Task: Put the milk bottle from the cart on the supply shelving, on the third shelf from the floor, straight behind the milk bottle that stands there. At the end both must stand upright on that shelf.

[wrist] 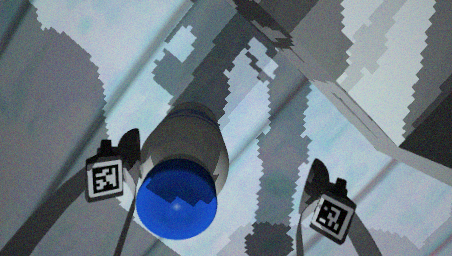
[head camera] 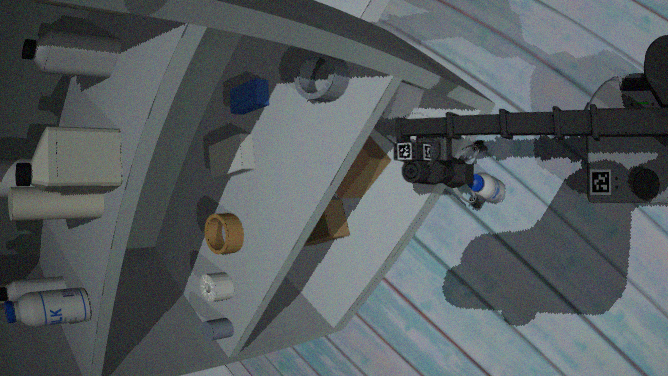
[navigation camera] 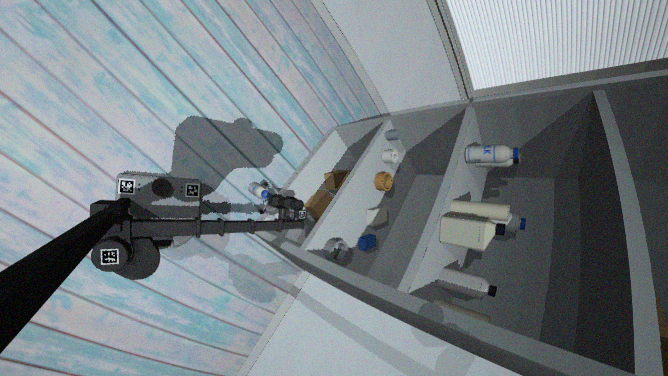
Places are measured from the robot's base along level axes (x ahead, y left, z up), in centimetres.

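Pixels of known places: gripper, fingertip midpoint: (wrist: pixel 223 163) (head camera: pixel 482 174) (navigation camera: pixel 261 197); robot's base, origin of the base link: (head camera: pixel 644 182) (navigation camera: pixel 161 186).
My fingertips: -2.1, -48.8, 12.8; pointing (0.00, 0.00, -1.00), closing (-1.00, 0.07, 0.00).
For each thing: its middle in the pictures, then the offset to it from my fingertips, as dx, dy, dz. Level surfaces: height alone.
- white milk bottle with a blue cap, body centre: (wrist: pixel 187 150) (head camera: pixel 486 187) (navigation camera: pixel 259 191) +3.3, +0.1, -3.0
- milk bottle, body centre: (head camera: pixel 47 307) (navigation camera: pixel 491 154) +25.6, -41.4, +95.7
- third shelf, its level: dz +86.4
- white bottle with a black cap, body centre: (head camera: pixel 31 291) (navigation camera: pixel 497 160) +26.4, -60.3, +95.1
- Cream jug, body centre: (head camera: pixel 68 158) (navigation camera: pixel 471 232) -1.5, -20.6, +95.3
- cream cylinder, body centre: (head camera: pixel 56 202) (navigation camera: pixel 479 209) +5.1, -28.4, +95.3
- blue block, body centre: (head camera: pixel 249 96) (navigation camera: pixel 367 242) -17.4, -38.2, +42.6
- orange ring, body centre: (head camera: pixel 223 233) (navigation camera: pixel 383 181) +13.9, -46.6, +43.1
- white roll, body centre: (head camera: pixel 216 286) (navigation camera: pixel 390 156) +27.7, -50.3, +43.6
A white milk bottle with a blue cap (head camera: pixel 489 188) (navigation camera: pixel 258 190) (wrist: pixel 177 205) appears upright on the plank floor below my gripper (head camera: pixel 476 175) (navigation camera: pixel 262 199) (wrist: pixel 223 163). The gripper is open. In the wrist view the bottle shows between the fingers, much nearer the left finger, its cap close to that fingertip; whether they touch is unclear. The other milk bottle (head camera: pixel 55 307) (navigation camera: pixel 487 154) stands upright near one end of the third shelf (head camera: pixel 135 90) (navigation camera: pixel 452 192). A white bottle with a black cap (head camera: pixel 37 286) shows partly beside it in the head view. The bottle's lower part is mostly hidden in the wrist view.
Cream jug (head camera: pixel 82 157) (navigation camera: pixel 465 231), a cream cylinder (head camera: pixel 57 204) and other bottles share the third shelf. Below are a blue block (head camera: pixel 249 96), an orange ring (head camera: pixel 225 233) and a white roll (head camera: pixel 218 286). Brown boxes (head camera: pixel 362 170) lie on the lowest shelf, near my wrist.
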